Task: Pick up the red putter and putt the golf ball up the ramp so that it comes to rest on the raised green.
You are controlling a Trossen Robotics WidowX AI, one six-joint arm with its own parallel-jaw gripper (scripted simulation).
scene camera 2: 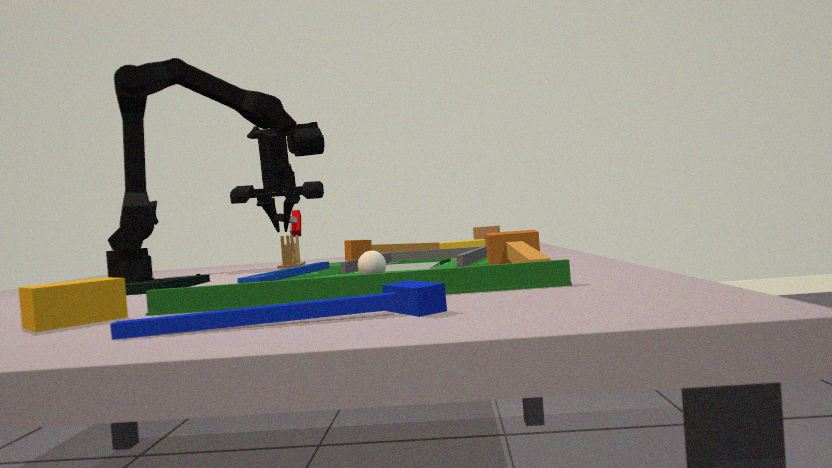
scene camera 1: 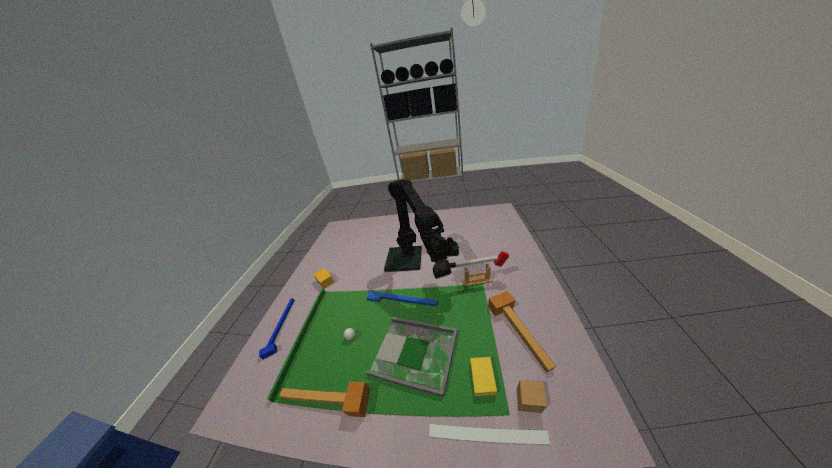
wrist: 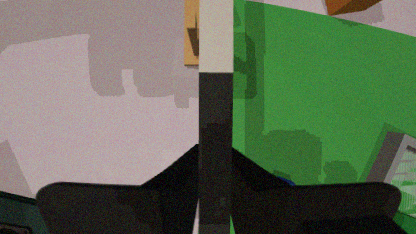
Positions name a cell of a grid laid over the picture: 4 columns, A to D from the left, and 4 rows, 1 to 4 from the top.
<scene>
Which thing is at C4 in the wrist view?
My gripper.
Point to a green mat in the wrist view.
D2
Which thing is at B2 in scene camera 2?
My gripper.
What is my gripper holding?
A red putter.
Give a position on a tan cube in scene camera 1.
C4
</scene>
